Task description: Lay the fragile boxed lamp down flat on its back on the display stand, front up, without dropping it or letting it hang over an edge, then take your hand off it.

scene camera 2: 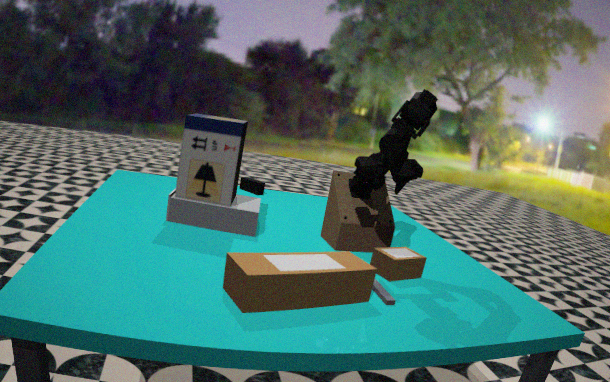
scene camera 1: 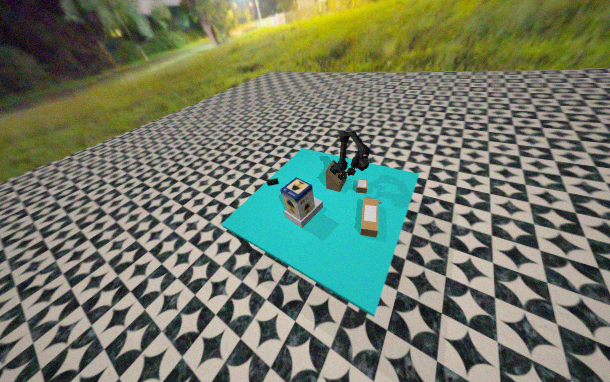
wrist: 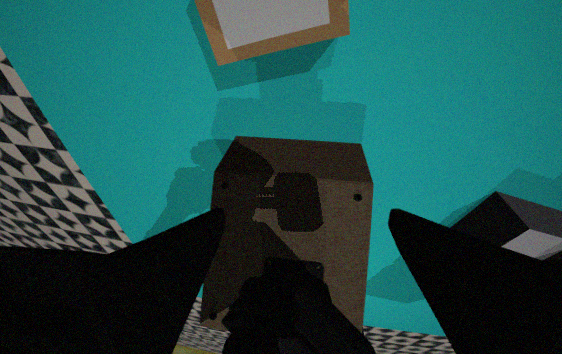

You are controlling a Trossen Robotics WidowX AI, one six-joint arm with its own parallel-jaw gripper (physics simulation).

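Places are measured from the arm's base along level axes (x ahead, y left, z up), in millimetres.
Pixels of known places: gripper, fingertip midpoint: (scene camera 2: 381, 193) (wrist: 305, 216); arm's base, origin of the base link: (scene camera 2: 359, 189) (scene camera 1: 333, 170) (wrist: 291, 289).
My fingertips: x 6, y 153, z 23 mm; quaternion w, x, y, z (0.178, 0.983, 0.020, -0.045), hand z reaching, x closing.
For each thing: its top centre in the pictures, then the offset to it from my fingertips.
- small carton, middle of its top: (scene camera 2: 400, 252) (scene camera 1: 362, 183) 101 mm left, 43 mm back, 134 mm down
- long carton, middle of its top: (scene camera 2: 304, 262) (scene camera 1: 370, 213) 251 mm left, 279 mm ahead, 114 mm down
- thin grey bar, middle of its top: (scene camera 2: 380, 288) 228 mm left, 71 mm ahead, 182 mm down
- black block, middle of its top: (scene camera 2: 253, 180) (scene camera 1: 272, 180) 730 mm right, 197 mm ahead, 144 mm down
The boxed lamp (scene camera 1: 298, 198) (scene camera 2: 212, 162), white with a blue top band and lamp pictures, stands upright on the low grey display stand (scene camera 1: 301, 221) (scene camera 2: 212, 217). Bare stand top shows beside the box. In the second scene view, a side with a lamp picture and arrows faces the camera. My gripper (wrist: 305, 216) is open and empty, with its fingers wide apart. It is over by the arm's brown wedge-shaped mount and well away from the lamp box. The lamp box cannot be made out in the wrist view.
The brown wedge mount (scene camera 1: 335, 179) (scene camera 2: 345, 220) (wrist: 342, 215) rises below the arm. A small carton (scene camera 1: 361, 186) (scene camera 2: 398, 265) (wrist: 340, 17), a long carton (scene camera 1: 369, 227) (scene camera 2: 300, 292) and a thin grey bar (scene camera 2: 384, 292) lie nearby. A black block (scene camera 1: 272, 182) (scene camera 2: 252, 186) is near the table edge.
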